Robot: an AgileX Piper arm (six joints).
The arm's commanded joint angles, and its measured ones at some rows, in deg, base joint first. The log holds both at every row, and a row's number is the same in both.
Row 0, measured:
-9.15 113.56 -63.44 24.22 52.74 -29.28
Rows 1 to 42, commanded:
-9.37 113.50 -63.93 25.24 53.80 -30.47
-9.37 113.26 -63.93 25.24 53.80 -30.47
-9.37 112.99 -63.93 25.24 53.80 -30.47
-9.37 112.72 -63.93 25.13 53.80 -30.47
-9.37 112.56 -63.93 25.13 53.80 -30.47
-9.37 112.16 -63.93 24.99 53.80 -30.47
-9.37 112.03 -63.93 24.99 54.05 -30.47
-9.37 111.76 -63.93 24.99 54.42 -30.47
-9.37 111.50 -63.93 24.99 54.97 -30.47
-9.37 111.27 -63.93 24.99 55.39 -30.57
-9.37 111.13 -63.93 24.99 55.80 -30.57
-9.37 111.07 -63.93 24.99 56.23 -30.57
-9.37 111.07 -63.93 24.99 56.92 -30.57
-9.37 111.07 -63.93 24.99 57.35 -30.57
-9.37 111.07 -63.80 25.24 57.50 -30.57
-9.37 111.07 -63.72 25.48 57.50 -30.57
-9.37 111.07 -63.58 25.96 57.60 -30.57
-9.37 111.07 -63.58 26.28 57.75 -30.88
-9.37 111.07 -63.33 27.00 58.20 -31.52
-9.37 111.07 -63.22 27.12 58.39 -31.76
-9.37 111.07 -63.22 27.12 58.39 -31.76
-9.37 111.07 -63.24 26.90 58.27 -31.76
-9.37 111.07 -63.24 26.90 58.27 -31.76
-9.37 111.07 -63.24 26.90 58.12 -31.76
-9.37 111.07 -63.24 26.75 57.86 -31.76
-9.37 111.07 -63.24 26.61 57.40 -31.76
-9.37 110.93 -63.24 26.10 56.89 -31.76
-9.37 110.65 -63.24 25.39 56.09 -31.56
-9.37 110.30 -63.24 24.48 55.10 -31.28
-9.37 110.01 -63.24 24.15 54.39 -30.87
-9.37 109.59 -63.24 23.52 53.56 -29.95
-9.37 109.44 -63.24 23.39 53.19 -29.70
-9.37 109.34 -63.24 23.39 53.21 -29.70
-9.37 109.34 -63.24 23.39 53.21 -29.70
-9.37 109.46 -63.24 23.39 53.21 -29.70
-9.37 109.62 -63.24 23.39 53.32 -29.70
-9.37 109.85 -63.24 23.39 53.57 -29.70
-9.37 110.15 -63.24 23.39 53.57 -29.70
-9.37 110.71 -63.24 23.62 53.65 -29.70
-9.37 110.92 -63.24 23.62 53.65 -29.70
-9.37 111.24 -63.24 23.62 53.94 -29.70
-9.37 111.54 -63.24 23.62 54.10 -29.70
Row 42, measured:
-9.15 110.82 -63.44 23.70 53.91 -29.80
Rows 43 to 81, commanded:
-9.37 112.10 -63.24 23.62 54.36 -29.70
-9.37 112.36 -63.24 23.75 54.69 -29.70
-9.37 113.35 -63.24 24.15 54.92 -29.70
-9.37 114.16 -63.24 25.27 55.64 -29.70
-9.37 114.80 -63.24 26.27 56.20 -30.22
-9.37 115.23 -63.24 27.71 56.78 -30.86
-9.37 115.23 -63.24 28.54 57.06 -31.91
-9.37 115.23 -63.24 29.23 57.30 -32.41
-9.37 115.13 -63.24 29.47 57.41 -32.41
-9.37 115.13 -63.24 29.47 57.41 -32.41
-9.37 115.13 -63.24 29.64 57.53 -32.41
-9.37 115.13 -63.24 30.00 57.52 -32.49
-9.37 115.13 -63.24 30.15 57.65 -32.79
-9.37 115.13 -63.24 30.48 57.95 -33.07
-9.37 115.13 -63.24 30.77 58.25 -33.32
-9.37 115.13 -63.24 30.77 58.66 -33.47
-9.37 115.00 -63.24 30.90 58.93 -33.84
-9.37 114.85 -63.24 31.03 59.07 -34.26
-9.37 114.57 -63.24 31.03 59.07 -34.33
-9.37 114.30 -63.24 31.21 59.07 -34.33
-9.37 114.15 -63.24 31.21 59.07 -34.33
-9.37 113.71 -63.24 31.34 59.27 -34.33
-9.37 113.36 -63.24 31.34 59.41 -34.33
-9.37 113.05 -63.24 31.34 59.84 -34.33
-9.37 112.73 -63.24 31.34 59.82 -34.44
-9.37 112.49 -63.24 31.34 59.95 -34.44
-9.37 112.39 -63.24 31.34 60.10 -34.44
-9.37 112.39 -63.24 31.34 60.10 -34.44
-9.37 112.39 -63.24 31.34 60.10 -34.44
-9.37 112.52 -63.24 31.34 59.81 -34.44
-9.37 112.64 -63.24 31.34 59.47 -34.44
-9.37 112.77 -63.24 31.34 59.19 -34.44
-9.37 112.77 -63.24 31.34 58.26 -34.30
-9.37 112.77 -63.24 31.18 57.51 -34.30
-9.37 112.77 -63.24 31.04 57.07 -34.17
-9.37 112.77 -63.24 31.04 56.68 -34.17
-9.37 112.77 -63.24 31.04 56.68 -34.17
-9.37 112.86 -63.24 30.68 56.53 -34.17
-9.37 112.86 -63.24 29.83 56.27 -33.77
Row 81, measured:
-9.15 113.00 -63.44 31.06 57.55 -33.77
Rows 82 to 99, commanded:
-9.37 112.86 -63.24 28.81 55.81 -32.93
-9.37 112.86 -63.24 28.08 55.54 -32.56
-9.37 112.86 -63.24 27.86 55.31 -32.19
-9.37 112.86 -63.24 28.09 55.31 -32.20
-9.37 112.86 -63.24 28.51 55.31 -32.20
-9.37 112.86 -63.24 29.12 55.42 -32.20
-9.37 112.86 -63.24 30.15 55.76 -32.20
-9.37 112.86 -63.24 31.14 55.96 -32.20
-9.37 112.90 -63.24 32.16 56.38 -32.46
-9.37 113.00 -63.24 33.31 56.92 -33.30
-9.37 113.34 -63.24 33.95 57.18 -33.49
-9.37 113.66 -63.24 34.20 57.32 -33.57
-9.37 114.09 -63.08 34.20 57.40 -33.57
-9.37 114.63 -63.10 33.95 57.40 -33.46
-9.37 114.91 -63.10 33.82 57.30 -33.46
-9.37 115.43 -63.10 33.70 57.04 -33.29
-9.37 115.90 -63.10 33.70 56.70 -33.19
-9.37 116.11 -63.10 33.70 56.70 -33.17
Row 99, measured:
-9.15 114.64 -63.44 33.90 57.19 -32.70
